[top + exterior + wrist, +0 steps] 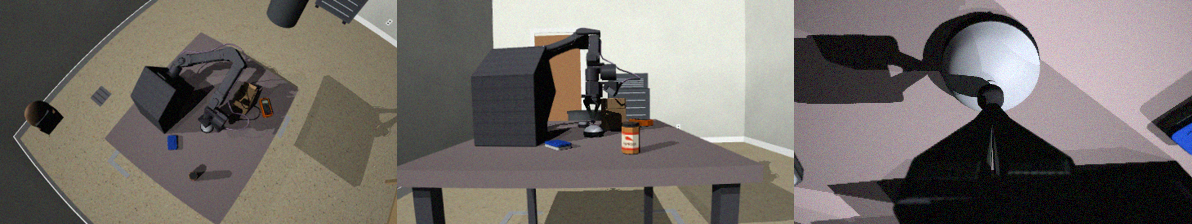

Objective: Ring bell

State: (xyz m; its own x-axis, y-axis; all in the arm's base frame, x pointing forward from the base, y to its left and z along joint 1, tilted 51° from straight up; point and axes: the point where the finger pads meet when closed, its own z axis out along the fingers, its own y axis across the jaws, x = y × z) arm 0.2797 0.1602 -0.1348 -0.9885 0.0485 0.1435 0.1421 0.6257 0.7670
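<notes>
Now: hand 30 mm above the dark button. Also, from my hand: brown cardboard box (70 mm ahead, 290 mm to the left, 20 mm below); bell (40 mm below); blue block (90 mm behind, 220 mm to the right, 70 mm below).
</notes>
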